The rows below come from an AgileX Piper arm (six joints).
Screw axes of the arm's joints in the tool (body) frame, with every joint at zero. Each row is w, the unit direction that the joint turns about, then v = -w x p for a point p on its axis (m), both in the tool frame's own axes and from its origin. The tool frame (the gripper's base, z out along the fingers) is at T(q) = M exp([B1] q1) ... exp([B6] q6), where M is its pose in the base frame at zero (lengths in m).
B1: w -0.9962 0 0.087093 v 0 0.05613 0
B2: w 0 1 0 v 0.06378 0 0.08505
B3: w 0 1 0 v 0.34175 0 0.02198
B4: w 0 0 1 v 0 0 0
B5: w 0 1 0 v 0.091 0 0
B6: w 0 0 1 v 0 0 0
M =
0.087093 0 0.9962 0.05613
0 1 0 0
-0.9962 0 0.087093 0.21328
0 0 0 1
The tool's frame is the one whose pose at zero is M.
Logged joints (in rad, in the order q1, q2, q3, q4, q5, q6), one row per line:
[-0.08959, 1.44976, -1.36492, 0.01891, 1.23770, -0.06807]
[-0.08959, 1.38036, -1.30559, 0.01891, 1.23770, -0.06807]
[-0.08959, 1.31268, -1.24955, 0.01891, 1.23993, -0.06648]
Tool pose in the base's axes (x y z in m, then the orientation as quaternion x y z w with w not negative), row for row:
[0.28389, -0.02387, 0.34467, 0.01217, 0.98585, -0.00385, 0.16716]
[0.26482, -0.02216, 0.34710, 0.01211, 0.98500, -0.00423, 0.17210]
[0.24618, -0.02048, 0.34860, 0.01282, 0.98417, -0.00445, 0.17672]
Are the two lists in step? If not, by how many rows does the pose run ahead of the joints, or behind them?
They are in step.
